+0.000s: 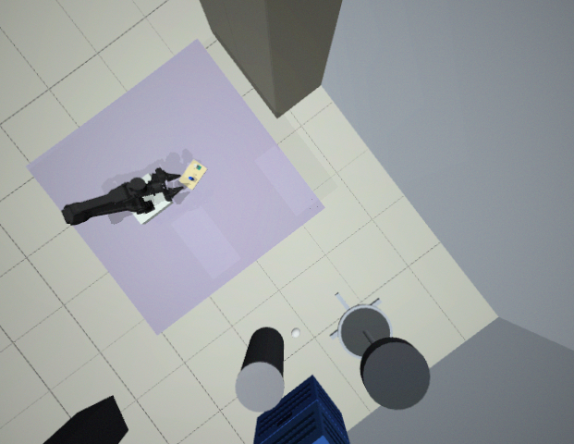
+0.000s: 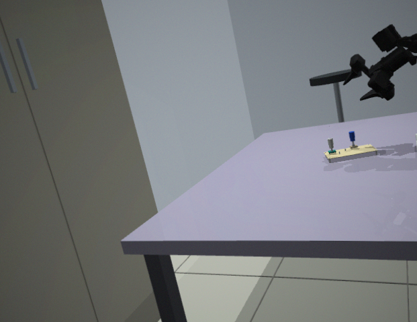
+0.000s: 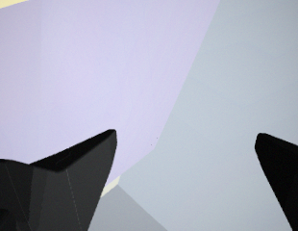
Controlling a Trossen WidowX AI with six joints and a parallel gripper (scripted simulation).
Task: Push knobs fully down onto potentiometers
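My gripper tip is 150 mm above the blue knob and 50 mm to the right of it. Round my gripper tip: grey knob: 150 mm below, 100 mm to the left, 60 mm ahead.
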